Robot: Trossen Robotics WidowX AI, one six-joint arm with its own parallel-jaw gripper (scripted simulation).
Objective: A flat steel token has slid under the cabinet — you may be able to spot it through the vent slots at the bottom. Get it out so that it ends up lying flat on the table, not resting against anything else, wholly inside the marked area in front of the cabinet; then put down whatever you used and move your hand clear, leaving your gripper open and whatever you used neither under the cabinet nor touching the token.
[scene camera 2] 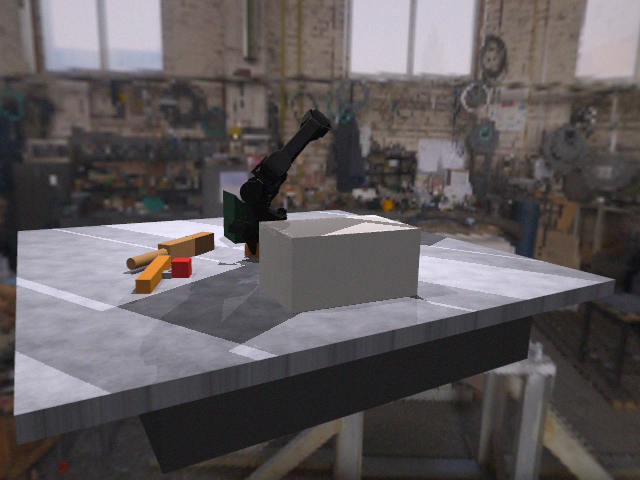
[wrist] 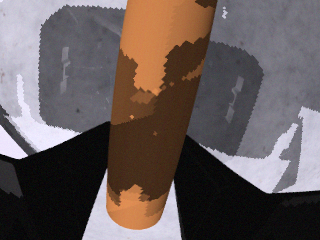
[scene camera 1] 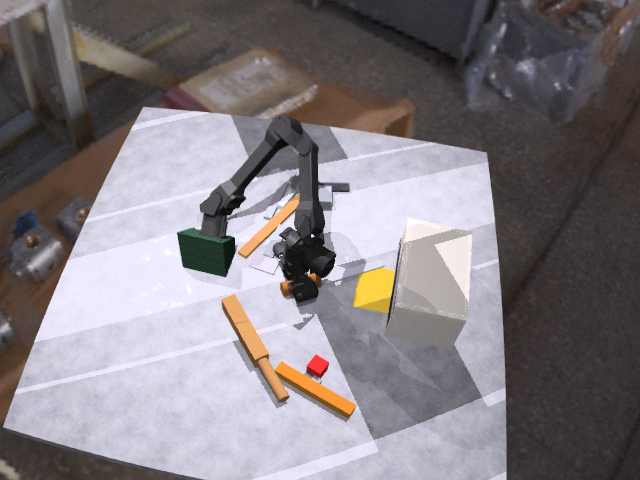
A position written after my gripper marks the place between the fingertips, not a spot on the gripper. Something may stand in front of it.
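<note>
There is my gripper (scene camera 2: 257,253), (scene camera 1: 293,287), (wrist: 144,135), visible to me in these views. I also see an orange bar (scene camera 1: 290,375), (scene camera 2: 146,282); in the wrist view the bar is out of frame. An orange paddle (scene camera 1: 243,328), (scene camera 2: 191,245) is visible to me as well, though in the wrist view the paddle is out of frame.
</note>
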